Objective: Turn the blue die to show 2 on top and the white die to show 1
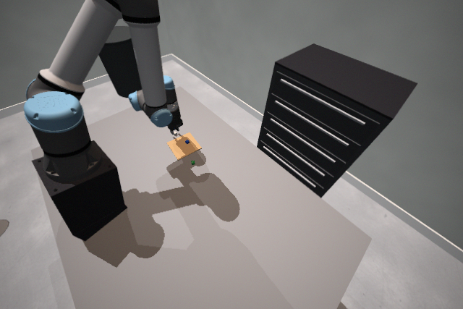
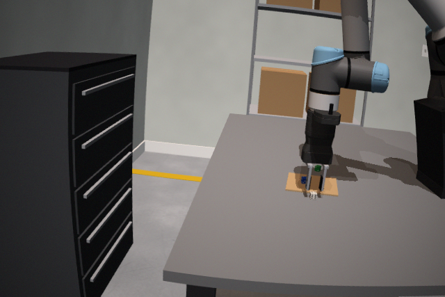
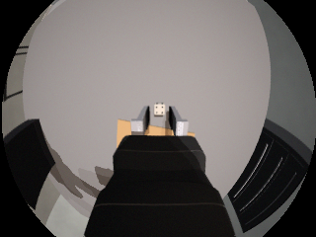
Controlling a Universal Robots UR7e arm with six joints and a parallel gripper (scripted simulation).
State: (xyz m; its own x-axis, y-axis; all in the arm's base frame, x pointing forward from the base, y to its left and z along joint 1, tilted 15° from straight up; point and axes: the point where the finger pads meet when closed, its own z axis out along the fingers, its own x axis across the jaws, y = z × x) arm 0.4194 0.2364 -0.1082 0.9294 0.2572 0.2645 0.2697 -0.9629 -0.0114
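Now: hand 3 cm above the white die. From my hand the other things lie so: orange mat (1 cm ahead, 10 cm to the right, 4 cm below); green die (1 cm ahead, 23 cm to the right, 3 cm below); blue die (4 cm ahead, 9 cm to the right, 3 cm below).
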